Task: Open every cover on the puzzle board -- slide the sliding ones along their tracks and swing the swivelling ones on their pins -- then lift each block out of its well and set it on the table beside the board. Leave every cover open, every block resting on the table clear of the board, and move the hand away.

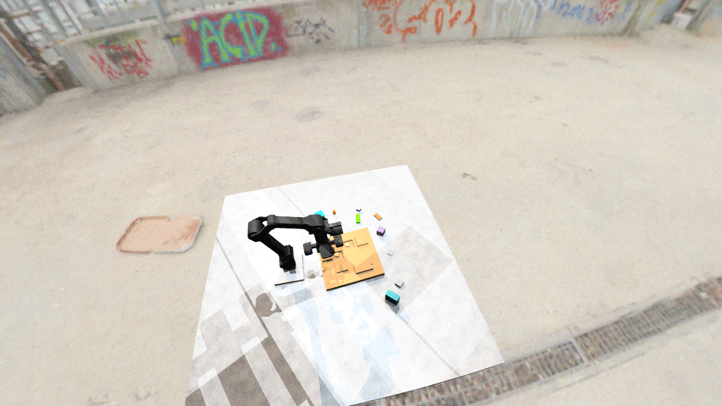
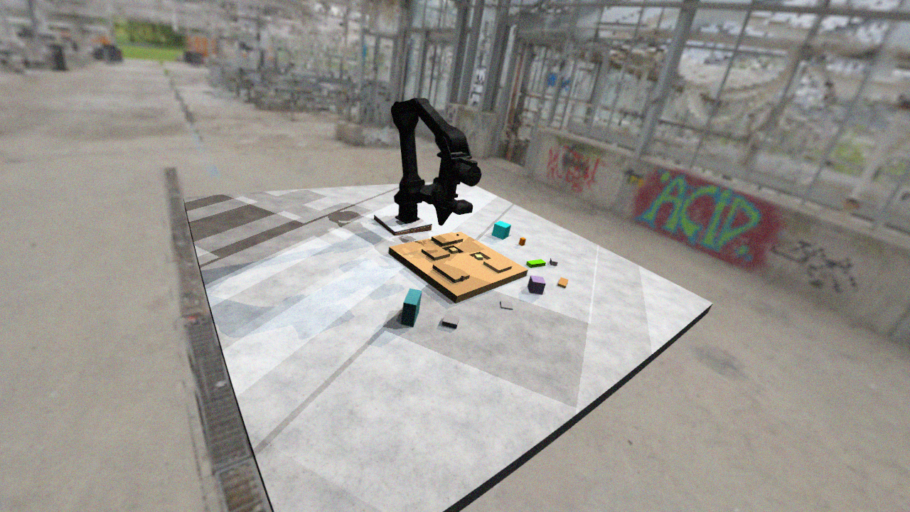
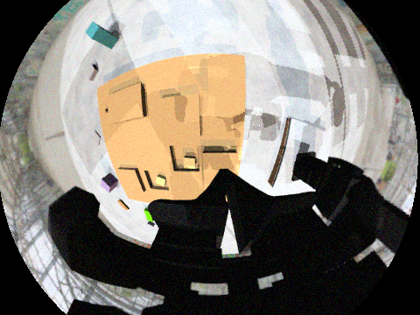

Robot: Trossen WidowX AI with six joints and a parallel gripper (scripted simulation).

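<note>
The tan puzzle board is 90 mm ahead of my gripper tip, 60 mm below it and 20 mm to the right of it. From my gripper tip the other things lie so: green block: 250 mm ahead, 200 mm to the left, 80 mm below; cyan cube: 300 mm to the left, 60 mm below, 40 mm ahead; small orange block: 300 mm to the left, 130 mm ahead, 70 mm below.
</note>
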